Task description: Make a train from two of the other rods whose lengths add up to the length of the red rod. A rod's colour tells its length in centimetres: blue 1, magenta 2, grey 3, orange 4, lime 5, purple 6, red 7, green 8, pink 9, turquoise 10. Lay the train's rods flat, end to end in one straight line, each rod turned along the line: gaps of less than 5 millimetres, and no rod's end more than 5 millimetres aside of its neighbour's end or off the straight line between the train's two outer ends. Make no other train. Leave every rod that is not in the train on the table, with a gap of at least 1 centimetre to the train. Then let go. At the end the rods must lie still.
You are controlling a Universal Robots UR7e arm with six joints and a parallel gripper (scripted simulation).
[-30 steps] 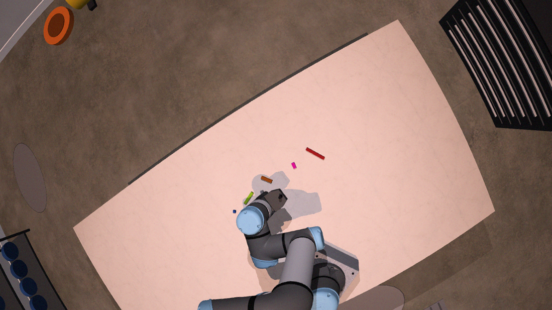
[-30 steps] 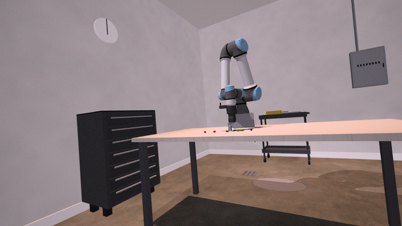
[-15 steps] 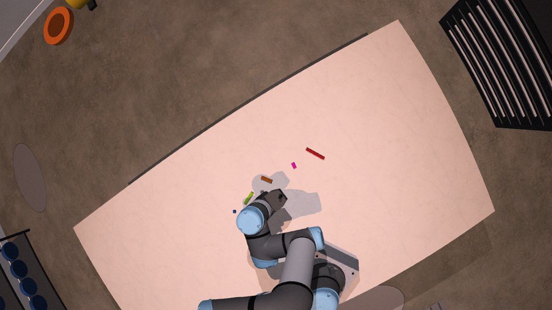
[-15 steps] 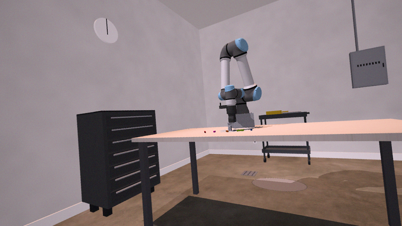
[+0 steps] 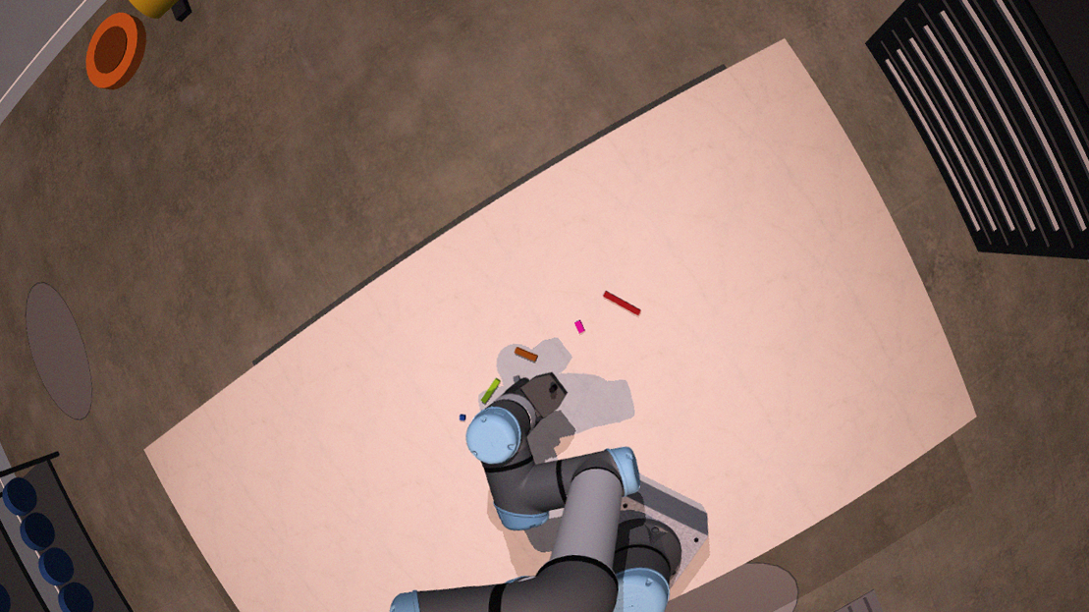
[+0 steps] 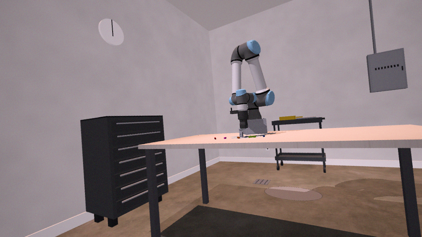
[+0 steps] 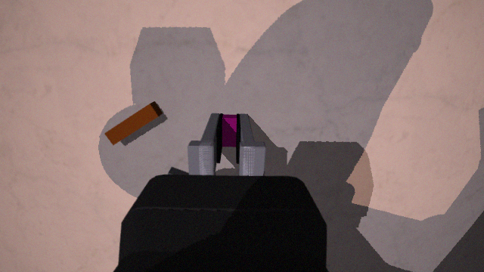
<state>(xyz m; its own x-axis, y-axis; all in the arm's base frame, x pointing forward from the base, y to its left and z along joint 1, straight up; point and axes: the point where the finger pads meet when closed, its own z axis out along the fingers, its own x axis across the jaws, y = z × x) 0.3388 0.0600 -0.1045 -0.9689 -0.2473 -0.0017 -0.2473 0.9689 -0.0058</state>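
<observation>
The grey rod is 5 cm to the left of my hand, 2 cm ahead of it and 1 cm below it. Round my hand: blue rod 17 cm to the left, 1 cm below; then orange rod 7 cm ahead, 1 cm to the left, 1 cm below; then lime rod 10 cm to the left, 3 cm ahead, 1 cm below.
</observation>
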